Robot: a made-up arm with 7 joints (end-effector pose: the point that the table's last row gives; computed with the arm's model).
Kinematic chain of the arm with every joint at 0, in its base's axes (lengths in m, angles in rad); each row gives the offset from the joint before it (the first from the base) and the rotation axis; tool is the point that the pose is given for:
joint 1: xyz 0 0 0.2 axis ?
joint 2: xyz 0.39 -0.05 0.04 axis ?
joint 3: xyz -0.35 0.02 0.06 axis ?
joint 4: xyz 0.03 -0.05 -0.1 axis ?
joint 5: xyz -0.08 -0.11 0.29 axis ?
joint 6: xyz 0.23 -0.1 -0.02 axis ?
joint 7: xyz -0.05 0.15 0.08 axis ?
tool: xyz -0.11 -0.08 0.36
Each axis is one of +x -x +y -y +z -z.
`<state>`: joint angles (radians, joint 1 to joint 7).
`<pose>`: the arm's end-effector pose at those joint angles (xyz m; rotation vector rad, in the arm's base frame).
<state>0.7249 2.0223 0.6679 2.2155 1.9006 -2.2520 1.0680</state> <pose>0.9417 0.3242 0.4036 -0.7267 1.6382 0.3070</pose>
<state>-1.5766 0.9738 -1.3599 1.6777 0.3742 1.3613 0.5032</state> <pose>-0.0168 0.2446 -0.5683 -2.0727 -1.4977 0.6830</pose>
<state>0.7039 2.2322 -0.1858 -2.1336 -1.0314 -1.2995 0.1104</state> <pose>0.5337 -0.2433 0.9637 -1.0997 -1.1995 2.5301</pose>
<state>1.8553 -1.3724 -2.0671 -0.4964 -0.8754 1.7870 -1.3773</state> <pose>0.4586 0.4176 -0.7586 -1.9537 -0.3663 -0.5176</pose>
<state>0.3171 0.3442 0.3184 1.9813 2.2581 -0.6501 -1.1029</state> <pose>0.4762 0.3041 0.3633 -1.4734 -0.7776 -2.0295</pose>
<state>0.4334 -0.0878 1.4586 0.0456 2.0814 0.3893 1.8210</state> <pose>0.3785 -0.2347 0.3924 -0.0573 0.6062 -1.8081</pose>
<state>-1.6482 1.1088 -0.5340 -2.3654 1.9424 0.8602 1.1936</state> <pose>0.3011 0.3375 -0.4727 -1.6569 1.5681 -0.2654</pose>
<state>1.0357 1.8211 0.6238 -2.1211 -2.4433 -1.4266 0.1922</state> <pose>0.1340 0.0389 0.2280 -1.7000 -1.2912 -0.1623</pose>
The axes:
joint 1: +x
joint 2: -z
joint 3: +y
joint 4: +z
joint 5: +x
joint 6: -z
joint 7: -y

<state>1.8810 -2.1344 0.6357 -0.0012 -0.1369 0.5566 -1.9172</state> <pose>0.5747 -0.1085 0.4854 -0.2985 0.4442 1.0936</pose>
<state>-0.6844 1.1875 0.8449 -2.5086 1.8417 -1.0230 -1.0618</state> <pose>0.4254 0.6989 0.3313 -0.7523 -0.7431 -1.9928</pose>
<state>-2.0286 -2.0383 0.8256 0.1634 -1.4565 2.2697 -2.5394</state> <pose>0.6459 0.2230 -0.1285 -2.1441 1.1498 -0.9315</pose>
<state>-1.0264 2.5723 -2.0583 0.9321 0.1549 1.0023 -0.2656</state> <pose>1.2580 0.3152 -0.2010 2.0356 1.5333 1.2328</pose>
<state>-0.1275 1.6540 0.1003 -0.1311 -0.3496 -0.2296 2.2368</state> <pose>0.1377 0.4623 0.2423 -1.6661 -1.4282 -0.5328</pose>
